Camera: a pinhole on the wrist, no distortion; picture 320 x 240 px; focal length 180.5 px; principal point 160.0 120.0 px. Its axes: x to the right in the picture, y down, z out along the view. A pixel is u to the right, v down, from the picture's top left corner.
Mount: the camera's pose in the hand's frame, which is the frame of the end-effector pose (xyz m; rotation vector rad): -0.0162 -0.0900 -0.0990 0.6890 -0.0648 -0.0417
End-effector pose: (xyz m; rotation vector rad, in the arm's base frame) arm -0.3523 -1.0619 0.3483 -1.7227 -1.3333 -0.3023
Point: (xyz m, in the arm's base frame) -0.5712 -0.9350 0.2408
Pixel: 134.6 228.5
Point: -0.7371 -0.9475 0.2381
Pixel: 115.1 158.6
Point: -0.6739 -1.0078 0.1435
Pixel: 62.4 202.5
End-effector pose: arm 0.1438 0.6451 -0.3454 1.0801 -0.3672 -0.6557
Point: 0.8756 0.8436 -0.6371
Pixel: behind the camera
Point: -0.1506 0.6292 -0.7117
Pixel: 71.0 14.3
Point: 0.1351 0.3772 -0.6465
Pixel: 302.9 53.1
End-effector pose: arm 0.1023 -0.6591 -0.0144 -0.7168 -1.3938 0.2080
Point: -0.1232 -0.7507 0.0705
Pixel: 167.1 191.5
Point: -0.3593 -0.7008 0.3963
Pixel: 248.1 152.4
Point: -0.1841 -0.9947 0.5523
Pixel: 256.5 30.1
